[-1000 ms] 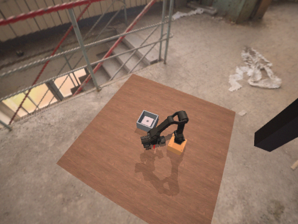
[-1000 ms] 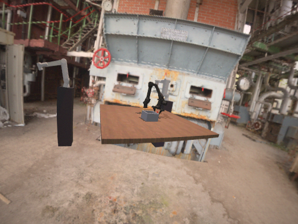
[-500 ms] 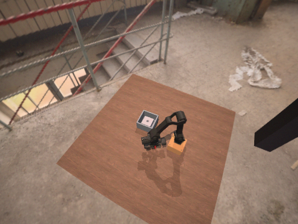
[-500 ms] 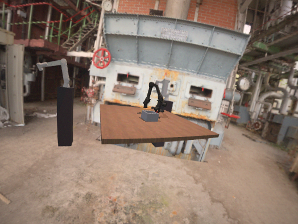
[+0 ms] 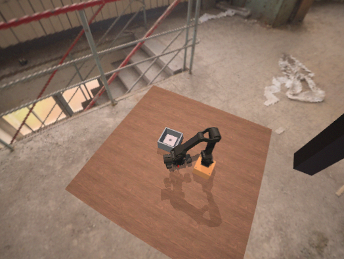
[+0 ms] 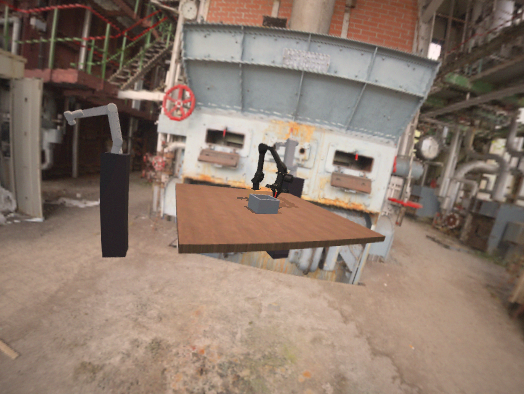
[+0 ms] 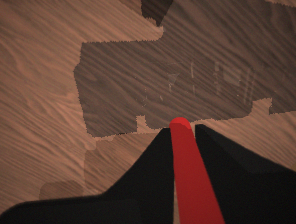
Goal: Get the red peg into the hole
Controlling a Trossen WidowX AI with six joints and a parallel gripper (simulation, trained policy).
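My gripper tip is now 170 mm to the left of the plate, 140 mm short of it and 10 mm above it. From my gripper tip the other things lie so: grey box 170 mm to the right, 140 mm ahead, 30 mm below; red peg 20 mm above, 10 mm to the left.
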